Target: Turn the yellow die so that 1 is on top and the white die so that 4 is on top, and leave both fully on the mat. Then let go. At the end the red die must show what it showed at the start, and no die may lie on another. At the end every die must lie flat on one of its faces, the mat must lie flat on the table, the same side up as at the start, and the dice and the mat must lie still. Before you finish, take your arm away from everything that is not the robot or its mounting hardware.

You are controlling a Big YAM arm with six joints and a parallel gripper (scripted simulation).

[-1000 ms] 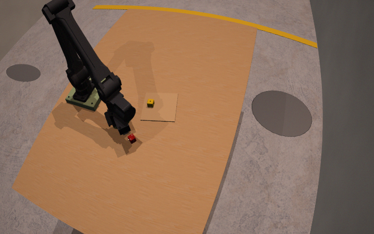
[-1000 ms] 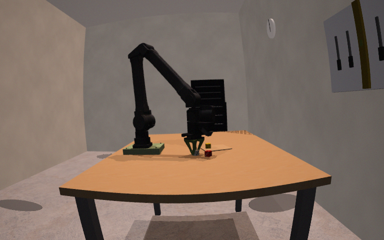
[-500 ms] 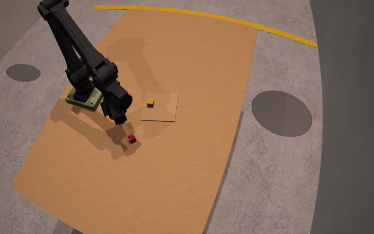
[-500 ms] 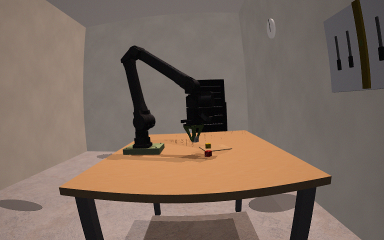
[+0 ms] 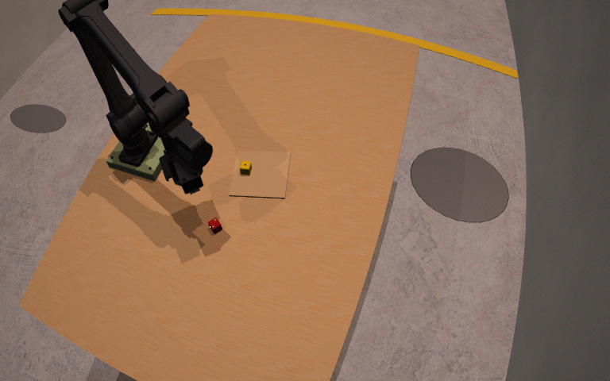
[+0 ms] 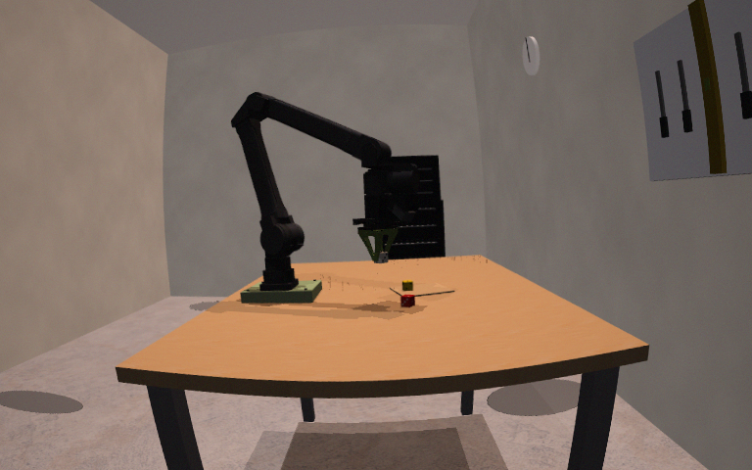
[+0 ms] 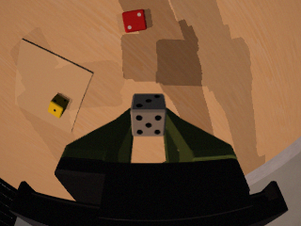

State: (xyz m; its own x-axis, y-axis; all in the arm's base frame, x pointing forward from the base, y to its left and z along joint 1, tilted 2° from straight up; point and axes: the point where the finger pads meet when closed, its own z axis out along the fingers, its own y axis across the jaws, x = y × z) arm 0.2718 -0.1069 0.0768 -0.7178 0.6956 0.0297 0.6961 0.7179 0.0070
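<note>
My hand is 60 mm short of the red die, 40 mm to the left of it and 100 mm above it. Round my hand: yellow die 70 mm ahead, 140 mm to the left, 100 mm below; tan mat 110 mm ahead, 140 mm to the left, 110 mm below; white die right at my hand.
</note>
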